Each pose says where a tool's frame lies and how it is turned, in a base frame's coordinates. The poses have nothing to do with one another.
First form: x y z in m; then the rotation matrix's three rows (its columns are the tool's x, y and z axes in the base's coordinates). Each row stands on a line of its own.
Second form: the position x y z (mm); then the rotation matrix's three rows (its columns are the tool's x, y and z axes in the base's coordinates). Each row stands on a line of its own. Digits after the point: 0 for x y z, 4 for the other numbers.
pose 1, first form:
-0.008 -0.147 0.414
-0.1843 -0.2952 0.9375
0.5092 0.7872 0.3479
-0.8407 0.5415 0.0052
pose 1, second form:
-8 -147 414
-0.1843 -0.2952 0.9375
0.5092 0.7872 0.3479
-0.8407 0.5415 0.0052

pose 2, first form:
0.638 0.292 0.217
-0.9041 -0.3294 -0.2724
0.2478 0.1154 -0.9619
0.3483 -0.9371 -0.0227
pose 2, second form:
638 292 217
-0.9041 -0.3294 -0.2724
0.2478 0.1154 -0.9619
0.3483 -0.9371 -0.0227

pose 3, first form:
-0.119 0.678 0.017
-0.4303 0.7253 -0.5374
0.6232 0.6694 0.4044
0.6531 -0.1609 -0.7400
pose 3, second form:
-119 678 17
-0.4303 0.7253 -0.5374
0.6232 0.6694 0.4044
0.6531 -0.1609 -0.7400

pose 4, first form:
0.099 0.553 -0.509
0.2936 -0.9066 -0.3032
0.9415 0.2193 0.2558
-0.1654 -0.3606 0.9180
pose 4, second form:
99 553 -509
0.2936 -0.9066 -0.3032
0.9415 0.2193 0.2558
-0.1654 -0.3606 0.9180

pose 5, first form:
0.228 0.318 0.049
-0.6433 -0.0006 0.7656
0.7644 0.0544 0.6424
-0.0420 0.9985 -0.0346
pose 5, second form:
228 318 49
-0.6433 -0.0006 0.7656
0.7644 0.0544 0.6424
-0.0420 0.9985 -0.0346

